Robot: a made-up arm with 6 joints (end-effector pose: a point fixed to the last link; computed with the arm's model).
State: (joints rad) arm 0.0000 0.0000 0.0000 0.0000 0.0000 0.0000
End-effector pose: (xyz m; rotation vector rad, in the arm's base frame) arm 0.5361 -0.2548 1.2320 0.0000 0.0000 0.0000
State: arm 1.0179 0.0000 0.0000 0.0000 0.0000 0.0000
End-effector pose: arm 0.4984 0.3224 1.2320 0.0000 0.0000 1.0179
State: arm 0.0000 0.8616 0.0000 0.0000 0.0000 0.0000
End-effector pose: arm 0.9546 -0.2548 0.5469 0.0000 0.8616 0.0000
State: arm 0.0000 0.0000 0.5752 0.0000 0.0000 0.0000
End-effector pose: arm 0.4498 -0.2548 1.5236 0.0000 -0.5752 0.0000
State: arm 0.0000 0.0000 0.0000 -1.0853 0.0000 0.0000
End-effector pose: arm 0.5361 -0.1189 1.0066 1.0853 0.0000 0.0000
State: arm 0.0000 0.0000 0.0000 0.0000 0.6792 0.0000
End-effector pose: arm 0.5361 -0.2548 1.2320 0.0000 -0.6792 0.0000
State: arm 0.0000 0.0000 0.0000 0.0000 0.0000 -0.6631
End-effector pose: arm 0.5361 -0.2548 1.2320 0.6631 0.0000 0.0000
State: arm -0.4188 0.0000 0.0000 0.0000 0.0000 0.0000
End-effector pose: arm 0.3862 -0.4508 1.2320 0.0000 0.0000 -0.4188
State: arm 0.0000 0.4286 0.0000 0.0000 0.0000 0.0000
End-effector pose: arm 0.8192 -0.2548 0.9370 0.0000 0.4286 0.0000
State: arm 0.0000 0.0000 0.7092 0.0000 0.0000 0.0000
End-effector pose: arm 0.4068 -0.2548 1.5811 0.0000 -0.7092 0.0000
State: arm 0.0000 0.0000 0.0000 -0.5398 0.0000 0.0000
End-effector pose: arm 0.5361 -0.2186 1.1010 0.5398 0.0000 0.0000
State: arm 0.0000 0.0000 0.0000 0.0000 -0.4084 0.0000
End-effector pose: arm 0.5361 -0.2548 1.2320 0.0000 0.4084 0.0000
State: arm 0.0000 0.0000 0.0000 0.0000 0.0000 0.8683
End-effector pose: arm 0.5361 -0.2548 1.2320 -0.8683 0.0000 0.0000
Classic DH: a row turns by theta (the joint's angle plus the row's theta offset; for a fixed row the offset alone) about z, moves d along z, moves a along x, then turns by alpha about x. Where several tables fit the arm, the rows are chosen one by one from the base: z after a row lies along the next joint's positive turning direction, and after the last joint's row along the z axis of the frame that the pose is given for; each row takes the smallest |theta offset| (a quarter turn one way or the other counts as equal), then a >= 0, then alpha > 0; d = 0 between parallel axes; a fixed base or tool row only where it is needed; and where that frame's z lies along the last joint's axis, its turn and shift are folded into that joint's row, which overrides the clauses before.
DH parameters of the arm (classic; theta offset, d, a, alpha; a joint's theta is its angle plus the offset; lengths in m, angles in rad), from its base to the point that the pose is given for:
joint 1: 0 0.4342 0 -1.5708
joint 2: -1.5708 0 0.7978 3.1416
joint 3: 0 0 0 -1.5708
joint 4: 0 -0.5361 0 1.5708
joint 5: 0 0.2548 0 -1.5708
joint 6: 1.5708 0 0 1.5708
tool (fixed): -1.5708 0 0 0

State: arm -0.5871 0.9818 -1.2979 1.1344 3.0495 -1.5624
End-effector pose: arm 0.3480 -0.3609 0.3201 2.1934 -0.8032 0.8332
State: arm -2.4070 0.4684 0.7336 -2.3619 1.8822 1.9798
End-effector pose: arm -0.5646 -0.7541 1.1137 -1.0806 0.1299 2.1065
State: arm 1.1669 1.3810 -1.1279 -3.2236 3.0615 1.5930
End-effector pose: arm -0.0907 0.4340 0.2509 1.6416 0.3228 1.4347
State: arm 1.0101 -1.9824 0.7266 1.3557 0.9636 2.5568
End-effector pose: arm -0.6571 -1.1487 0.1138 -0.1488 0.7772 -2.9867
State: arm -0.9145 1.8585 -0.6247 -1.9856 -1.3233 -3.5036
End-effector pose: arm 0.2023 -0.0944 0.0643 1.1051 0.7687 0.1981
